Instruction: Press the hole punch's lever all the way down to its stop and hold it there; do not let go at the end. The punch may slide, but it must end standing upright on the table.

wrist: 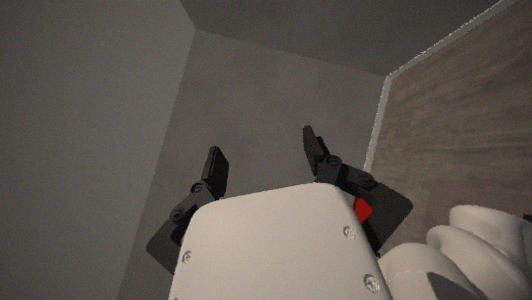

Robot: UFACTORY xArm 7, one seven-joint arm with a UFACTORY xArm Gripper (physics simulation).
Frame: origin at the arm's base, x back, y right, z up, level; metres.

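Seen in the pictures: gripper, fingertip midpoint: (262,146).
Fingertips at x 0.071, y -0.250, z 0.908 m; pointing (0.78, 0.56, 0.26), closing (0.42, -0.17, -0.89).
A point is followed by its place in that frame.
My gripper (262,146) {x 0.071, y -0.250, z 0.908 m} is open, with its two dark fingers spread apart and nothing between them. Its pale housing fills the lower middle of the wrist view. A small red patch (362,210) shows at the right side of the housing, in a gap beside the right finger's linkage. Most of it is hidden, and I cannot tell whether it is part of the hole punch. No hole punch or lever can be made out otherwise, so its pose and the lever's position cannot be told.
White rounded arm links (480,250) {x 0.023, y -0.158, z 0.558 m} fill the lower right corner. A brown wood-grained surface (465,115) lies at the right, edged by a pale strip (378,120). Grey walls (85,100) meet at a corner at the upper left.
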